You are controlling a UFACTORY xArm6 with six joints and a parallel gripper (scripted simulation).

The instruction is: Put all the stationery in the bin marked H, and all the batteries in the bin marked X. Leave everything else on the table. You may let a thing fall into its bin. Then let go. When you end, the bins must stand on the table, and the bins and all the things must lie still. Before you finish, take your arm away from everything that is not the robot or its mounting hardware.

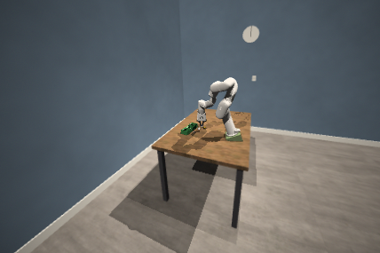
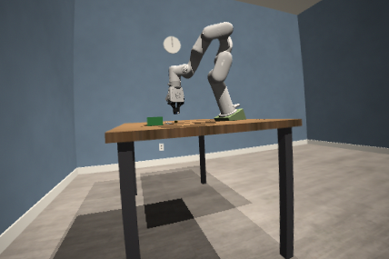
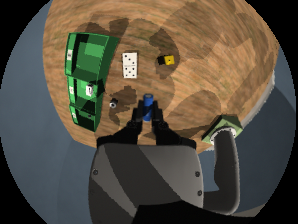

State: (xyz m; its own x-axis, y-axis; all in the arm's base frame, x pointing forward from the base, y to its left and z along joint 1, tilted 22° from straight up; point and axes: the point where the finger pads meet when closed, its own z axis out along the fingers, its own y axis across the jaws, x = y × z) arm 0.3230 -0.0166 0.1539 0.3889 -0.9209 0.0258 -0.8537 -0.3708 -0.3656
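The dark cylinder is 13 cm to the left of my hand, 13 cm ahead of it and 7 cm below it. From my hand the other things lie so: blue battery (2 cm below); then pale patterned piece (8 cm below, 5 cm ahead, 3 cm to the right); then small yellow thing (8 cm to the right, 7 cm below).
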